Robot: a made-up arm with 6 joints.
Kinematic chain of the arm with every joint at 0, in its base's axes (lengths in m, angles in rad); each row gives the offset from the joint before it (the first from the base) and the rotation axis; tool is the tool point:
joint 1: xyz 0 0 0.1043 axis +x
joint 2: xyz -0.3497 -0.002 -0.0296 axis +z
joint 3: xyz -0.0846 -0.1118 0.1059 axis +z
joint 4: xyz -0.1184 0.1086 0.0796 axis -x
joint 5: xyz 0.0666 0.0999 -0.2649 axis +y
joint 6: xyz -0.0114 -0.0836 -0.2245 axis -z
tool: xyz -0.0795 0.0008 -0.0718
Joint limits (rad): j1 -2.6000..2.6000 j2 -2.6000..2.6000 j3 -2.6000..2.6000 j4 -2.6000..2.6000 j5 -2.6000..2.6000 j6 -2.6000..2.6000
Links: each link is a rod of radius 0.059 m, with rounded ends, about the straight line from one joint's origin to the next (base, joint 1, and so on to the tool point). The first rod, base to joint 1, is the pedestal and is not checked.
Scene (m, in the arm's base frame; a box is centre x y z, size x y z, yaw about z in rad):
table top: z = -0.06
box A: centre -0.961 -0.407 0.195 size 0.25 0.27 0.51 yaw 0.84
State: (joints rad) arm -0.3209 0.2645 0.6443 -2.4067 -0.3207 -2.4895
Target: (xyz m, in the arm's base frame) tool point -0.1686 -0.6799 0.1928
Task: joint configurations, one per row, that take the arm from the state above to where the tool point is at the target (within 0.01 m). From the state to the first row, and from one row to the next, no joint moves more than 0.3 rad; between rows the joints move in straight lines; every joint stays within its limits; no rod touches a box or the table.
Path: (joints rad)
1: -0.2400 0.5559 0.8217 -2.3352 -0.3369 -2.5051
2: -0.1592 0.8473 0.9991 -2.2637 -0.3530 -2.5206
3: -0.0783 1.1386 1.1765 -2.1922 -0.3692 -2.5362
4: -0.0368 1.3779 1.3097 -1.9862 -0.4122 -2.4917
5: 0.0047 1.6171 1.4430 -1.7803 -0.4552 -2.4473
6: 0.0463 1.8563 1.5762 -1.5743 -0.4981 -2.4029

